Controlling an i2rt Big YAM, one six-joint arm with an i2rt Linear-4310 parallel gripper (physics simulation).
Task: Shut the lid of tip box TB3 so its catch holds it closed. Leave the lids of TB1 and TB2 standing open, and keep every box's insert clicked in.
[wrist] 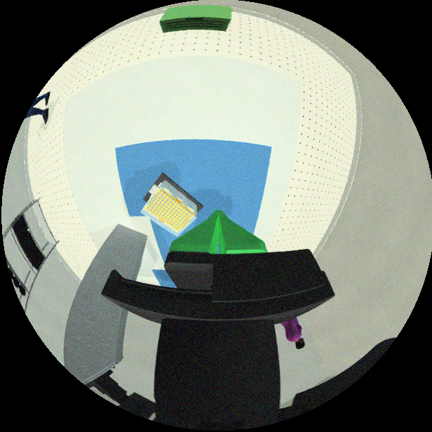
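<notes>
One tip box (170, 210) shows left of centre in the wrist view, turned at an angle on the blue mat (230, 160). Its yellow insert with rows of round spots faces up inside pale clear walls. A dark-edged part (182, 190) runs along its upper-right side; I cannot tell for certain how the lid stands. No label is readable, so I cannot tell which of TB1, TB2 or TB3 it is. My gripper (218, 214) has green fingers that are shut, with nothing between them. The tips show just right of the box, and the gripper body hides what lies below them.
A grey slab-like part (100, 305) and pale surfaces are at the lower left. A green slatted box (196, 19) is at the far top edge. Dark-clad legs (41, 109) and a cart frame (57, 242) are at the left, and a purple-clad figure (293, 331) at lower right.
</notes>
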